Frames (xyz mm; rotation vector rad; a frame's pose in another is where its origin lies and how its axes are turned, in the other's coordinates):
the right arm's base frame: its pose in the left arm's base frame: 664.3 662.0 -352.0 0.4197 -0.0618 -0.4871
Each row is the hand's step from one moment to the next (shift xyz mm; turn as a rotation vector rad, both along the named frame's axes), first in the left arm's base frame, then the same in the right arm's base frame.
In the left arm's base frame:
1: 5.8 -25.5 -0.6 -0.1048 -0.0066 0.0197
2: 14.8 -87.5 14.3 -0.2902 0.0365 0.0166
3: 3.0 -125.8 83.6 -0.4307 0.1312 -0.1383
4: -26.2 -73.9 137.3 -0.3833 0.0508 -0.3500
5: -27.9 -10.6 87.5 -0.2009 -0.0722 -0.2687
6: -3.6 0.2 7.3 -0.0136 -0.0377 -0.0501
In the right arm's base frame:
1: 17.0 -18.1 8.1 -0.0903 -0.0436 0.0369
2: 53.3 -57.7 43.7 -0.2741 -0.0921 0.0468
3: 57.9 -65.5 123.2 -0.4361 -0.1412 -0.1084
4: 5.7 -15.0 157.3 -0.3480 -0.2705 -0.2788
5: -23.3 14.7 88.2 -0.1328 -0.2555 -0.1868
6: -3.6 1.5 7.2 0.0076 -0.0565 -0.0294

